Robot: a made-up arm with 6 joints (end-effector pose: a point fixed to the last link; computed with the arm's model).
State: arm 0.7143 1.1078 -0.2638 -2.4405 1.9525 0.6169
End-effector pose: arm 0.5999 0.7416 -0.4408 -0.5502 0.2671 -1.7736
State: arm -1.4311 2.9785 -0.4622 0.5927 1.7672 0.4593
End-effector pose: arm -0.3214 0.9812 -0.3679 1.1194 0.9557 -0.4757
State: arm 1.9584 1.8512 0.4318 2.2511 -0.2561 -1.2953
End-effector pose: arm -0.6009 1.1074 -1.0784 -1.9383 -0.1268 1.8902
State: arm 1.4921 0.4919 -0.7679 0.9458 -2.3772 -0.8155
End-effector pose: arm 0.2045 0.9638 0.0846 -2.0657 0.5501 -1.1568
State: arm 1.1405 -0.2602 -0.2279 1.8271 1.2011 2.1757
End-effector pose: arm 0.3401 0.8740 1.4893 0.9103 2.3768 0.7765
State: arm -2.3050 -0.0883 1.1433 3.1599 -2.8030 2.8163
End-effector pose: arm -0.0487 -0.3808 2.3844 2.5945 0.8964 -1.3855
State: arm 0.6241 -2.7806 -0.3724 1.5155 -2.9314 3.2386
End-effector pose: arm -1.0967 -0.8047 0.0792 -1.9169 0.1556 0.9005
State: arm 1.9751 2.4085 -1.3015 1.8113 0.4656 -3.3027
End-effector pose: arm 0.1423 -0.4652 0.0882 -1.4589 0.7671 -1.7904
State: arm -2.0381 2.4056 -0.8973 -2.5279 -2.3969 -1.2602
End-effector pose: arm 0.3932 0.3818 -0.0542 -0.2745 1.1873 -0.9416
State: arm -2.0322 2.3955 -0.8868 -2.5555 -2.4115 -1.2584
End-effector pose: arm 0.3939 0.3825 -0.0765 -0.3103 1.2172 -0.9473
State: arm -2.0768 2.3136 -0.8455 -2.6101 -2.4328 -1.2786
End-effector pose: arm 0.4026 0.3371 -0.1764 -0.4031 1.2784 -1.0603
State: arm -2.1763 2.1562 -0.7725 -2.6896 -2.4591 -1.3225
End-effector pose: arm 0.3864 0.2121 -0.3486 -0.5528 1.3740 -1.2897
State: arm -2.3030 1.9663 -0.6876 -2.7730 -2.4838 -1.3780
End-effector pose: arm 0.2959 0.0236 -0.5200 -0.7261 1.4837 -1.5687
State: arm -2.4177 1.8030 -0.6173 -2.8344 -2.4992 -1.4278
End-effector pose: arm 0.1515 -0.1447 -0.6212 -0.8761 1.5733 -1.8033
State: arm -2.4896 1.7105 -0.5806 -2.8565 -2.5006 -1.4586
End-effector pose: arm 0.0447 -0.2303 -0.6529 -0.9562 1.6139 -1.9312
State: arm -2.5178 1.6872 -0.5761 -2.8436 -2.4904 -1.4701
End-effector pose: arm 0.0176 -0.2452 -0.6522 -0.9596 1.6069 -1.9629
